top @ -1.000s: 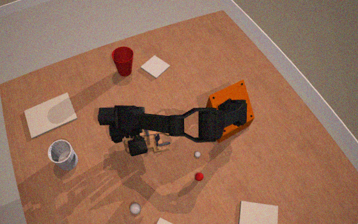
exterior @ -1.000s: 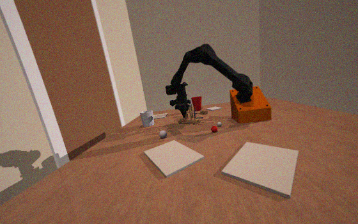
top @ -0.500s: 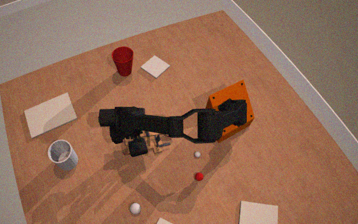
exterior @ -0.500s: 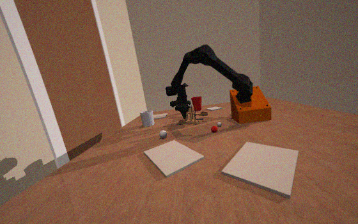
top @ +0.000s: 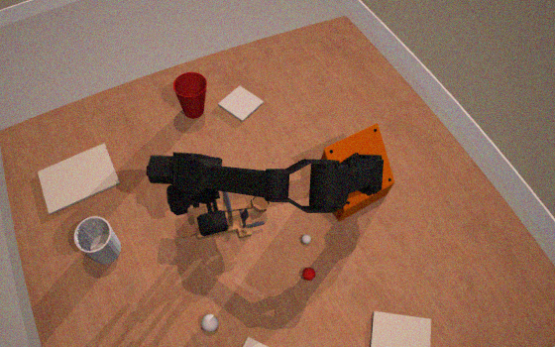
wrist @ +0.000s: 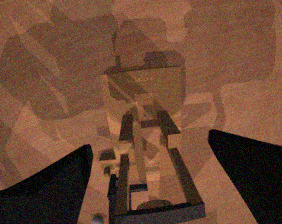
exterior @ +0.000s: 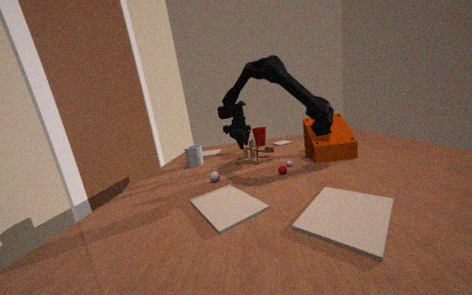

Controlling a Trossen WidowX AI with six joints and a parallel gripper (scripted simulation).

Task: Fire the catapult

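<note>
Now: gripper tip 11 cm past the red ball, 25 cm to the right of it and 6 cm above it. From my gripper tip the other things lie so: larger white ball (14 cm ahead, 22 cm to the left, 5 cm below); then wooden catapult (5 cm behind, 4 cm to the left, 2 cm below); then small white ball (17 cm behind, 18 cm to the left, 6 cm below).
</note>
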